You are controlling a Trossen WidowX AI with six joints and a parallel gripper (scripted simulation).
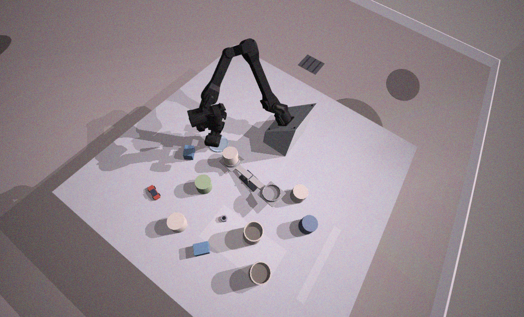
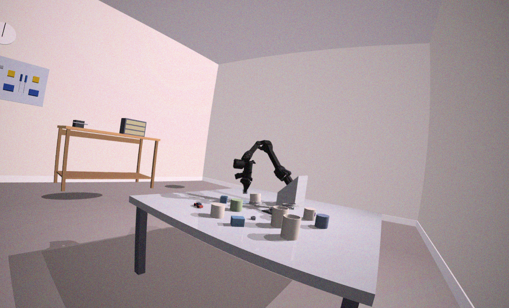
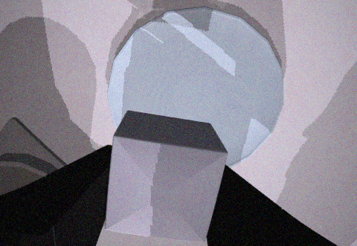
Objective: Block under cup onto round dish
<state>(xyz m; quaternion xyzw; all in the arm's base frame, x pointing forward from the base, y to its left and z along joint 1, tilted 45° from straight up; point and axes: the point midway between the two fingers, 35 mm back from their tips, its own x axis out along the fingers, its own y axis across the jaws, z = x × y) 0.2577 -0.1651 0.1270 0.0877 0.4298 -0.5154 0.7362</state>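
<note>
My gripper tip is now 70 mm above the round light-blue dish, 10 mm to the left of it and 10 mm past it. Round my gripper tip: grey block: 10 mm above; green cylinder: 210 mm ahead, 90 mm to the left, 40 mm below; balance: 240 mm to the left, 40 mm below, 30 mm ahead.
</note>
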